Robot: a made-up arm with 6 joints.
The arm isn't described. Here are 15 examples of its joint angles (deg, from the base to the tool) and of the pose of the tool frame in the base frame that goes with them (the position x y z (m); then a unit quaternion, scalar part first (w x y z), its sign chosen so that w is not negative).
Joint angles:
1: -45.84 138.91 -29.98 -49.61 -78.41 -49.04
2: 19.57 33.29 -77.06 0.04 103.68 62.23
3: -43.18 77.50 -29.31 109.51 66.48 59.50
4: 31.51 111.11 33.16 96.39 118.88 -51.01
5: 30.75 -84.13 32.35 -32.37 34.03 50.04
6: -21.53 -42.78 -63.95 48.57 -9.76 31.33
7: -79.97 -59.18 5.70 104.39 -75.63 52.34
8: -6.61 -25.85 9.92 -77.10 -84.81 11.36
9: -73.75 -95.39 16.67 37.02 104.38 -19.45
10: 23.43 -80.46 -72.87 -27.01 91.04 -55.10
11: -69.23 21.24 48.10 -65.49 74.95 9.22
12: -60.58 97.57 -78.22 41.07 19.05 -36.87
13: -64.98 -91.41 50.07 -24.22 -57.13 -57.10
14: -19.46 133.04 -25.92 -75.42 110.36 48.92
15: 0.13 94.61 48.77 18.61 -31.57 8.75
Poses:
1: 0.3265 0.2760 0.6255 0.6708 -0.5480 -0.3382 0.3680
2: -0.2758 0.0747 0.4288 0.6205 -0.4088 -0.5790 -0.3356
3: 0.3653 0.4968 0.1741 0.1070 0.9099 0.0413 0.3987
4: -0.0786 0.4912 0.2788 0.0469 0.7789 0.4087 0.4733
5: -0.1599 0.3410 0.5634 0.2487 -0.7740 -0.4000 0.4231
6: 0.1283 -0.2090 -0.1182 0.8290 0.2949 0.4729 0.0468
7: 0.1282 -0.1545 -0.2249 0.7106 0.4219 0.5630 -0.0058
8: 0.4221 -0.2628 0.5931 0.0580 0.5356 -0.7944 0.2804
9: 0.4632 -0.3597 0.0390 0.9125 0.3404 -0.2110 0.0836
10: 0.5287 0.0004 -0.0473 0.7885 0.1766 0.2281 0.5431
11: 0.6084 0.1376 -0.0767 0.2358 -0.4520 0.7079 0.4887
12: -0.1583 0.4831 -0.0131 0.1458 0.1344 -0.0645 -0.9780
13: 0.5131 -0.2065 0.6759 0.4243 -0.6345 0.5481 -0.3420
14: 0.3568 -0.0330 0.6755 0.7936 -0.5222 0.2210 -0.2208
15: 0.1452 0.3264 0.7901 0.0190 -0.1777 0.4583 -0.8707
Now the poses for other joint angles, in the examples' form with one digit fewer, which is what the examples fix.
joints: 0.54 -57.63 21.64 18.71 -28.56 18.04
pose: 0.374 -0.268 0.589 0.915 -0.360 0.174 0.058
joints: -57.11 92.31 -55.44 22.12 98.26 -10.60
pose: -0.013 0.384 0.488 0.418 -0.688 -0.038 -0.592
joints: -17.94 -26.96 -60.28 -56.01 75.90 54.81
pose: 0.487 0.039 0.450 0.713 0.161 -0.294 0.616
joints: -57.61 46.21 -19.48 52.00 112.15 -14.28
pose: 0.028 0.270 0.623 0.590 -0.740 -0.205 -0.250
